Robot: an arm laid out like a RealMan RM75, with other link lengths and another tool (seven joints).
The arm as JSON. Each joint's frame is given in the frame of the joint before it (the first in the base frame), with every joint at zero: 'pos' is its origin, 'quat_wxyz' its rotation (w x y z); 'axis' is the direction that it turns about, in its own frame. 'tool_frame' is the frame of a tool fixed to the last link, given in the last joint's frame.
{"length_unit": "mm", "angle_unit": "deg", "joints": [
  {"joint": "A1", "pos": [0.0, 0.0, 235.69], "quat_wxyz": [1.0, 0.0, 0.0, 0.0], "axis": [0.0, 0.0, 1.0]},
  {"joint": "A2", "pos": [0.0, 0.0, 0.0], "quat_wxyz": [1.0, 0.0, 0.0, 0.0], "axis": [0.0, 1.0, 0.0]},
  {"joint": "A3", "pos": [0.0, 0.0, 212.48], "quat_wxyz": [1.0, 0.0, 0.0, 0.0], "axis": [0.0, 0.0, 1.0]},
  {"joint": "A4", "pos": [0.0, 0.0, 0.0], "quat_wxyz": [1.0, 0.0, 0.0, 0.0], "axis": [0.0, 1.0, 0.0]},
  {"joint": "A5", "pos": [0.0, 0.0, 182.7], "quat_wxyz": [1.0, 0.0, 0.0, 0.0], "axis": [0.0, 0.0, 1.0]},
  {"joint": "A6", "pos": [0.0, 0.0, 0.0], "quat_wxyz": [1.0, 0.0, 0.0, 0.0], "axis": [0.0, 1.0, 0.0]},
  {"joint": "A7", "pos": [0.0, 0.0, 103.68], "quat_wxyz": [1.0, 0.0, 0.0, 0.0], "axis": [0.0, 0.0, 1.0]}
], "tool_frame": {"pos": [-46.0, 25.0, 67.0], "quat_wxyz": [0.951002, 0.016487, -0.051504, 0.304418]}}
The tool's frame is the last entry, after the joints.
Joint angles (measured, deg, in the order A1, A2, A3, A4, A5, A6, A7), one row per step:
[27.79, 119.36, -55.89, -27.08, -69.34, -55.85, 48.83]
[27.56, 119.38, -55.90, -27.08, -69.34, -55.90, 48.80]
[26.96, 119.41, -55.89, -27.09, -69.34, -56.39, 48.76]
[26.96, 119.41, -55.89, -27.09, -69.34, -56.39, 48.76]
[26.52, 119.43, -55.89, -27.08, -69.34, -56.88, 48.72]
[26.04, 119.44, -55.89, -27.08, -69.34, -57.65, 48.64]
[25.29, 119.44, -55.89, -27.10, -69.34, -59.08, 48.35]
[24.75, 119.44, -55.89, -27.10, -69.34, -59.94, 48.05]
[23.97, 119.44, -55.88, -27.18, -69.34, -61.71, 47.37]
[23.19, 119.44, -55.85, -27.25, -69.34, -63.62, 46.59]
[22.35, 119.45, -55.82, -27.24, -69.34, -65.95, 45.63]
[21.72, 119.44, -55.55, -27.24, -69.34, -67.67, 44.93]
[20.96, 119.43, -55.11, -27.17, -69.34, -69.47, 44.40]
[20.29, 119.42, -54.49, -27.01, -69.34, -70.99, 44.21]
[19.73, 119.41, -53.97, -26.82, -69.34, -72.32, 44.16]
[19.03, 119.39, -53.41, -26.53, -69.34, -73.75, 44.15]
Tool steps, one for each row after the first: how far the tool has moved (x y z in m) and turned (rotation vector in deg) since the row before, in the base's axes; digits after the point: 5 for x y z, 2 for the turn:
[0.00122, -0.00088, -0.00016, -0.02, 0.01, -0.17]
[0.00234, -0.00281, -0.00003, -0.10, 0.21, -0.15]
[0.00000, 0.00000, 0.00000, 0.00, 0.00, 0.00]
[0.00140, -0.00234, -0.00006, -0.11, 0.20, 0.00]
[0.00091, -0.00295, 0.00007, -0.15, 0.28, 0.23]
[0.00079, -0.00507, 0.00023, -0.21, 0.39, 0.65]
[0.00100, -0.00344, 0.00003, -0.09, 0.14, 0.36]
[-0.00013, -0.00594, 0.00035, -0.09, 0.21, 1.15]
[-0.00045, -0.00631, 0.00044, -0.06, 0.21, 1.30]
[-0.00099, -0.00758, 0.00032, -0.10, 0.31, 1.64]
[-0.00025, -0.00531, 0.00128, 0.17, 0.30, 1.08]
[0.00069, -0.00572, 0.00191, 0.21, 0.55, 0.80]
[0.00134, -0.00462, 0.00244, 0.25, 0.78, 0.34]
[0.00109, -0.00403, 0.00206, 0.14, 0.78, 0.25]
[0.00187, -0.00477, 0.00213, 0.11, 0.89, 0.09]

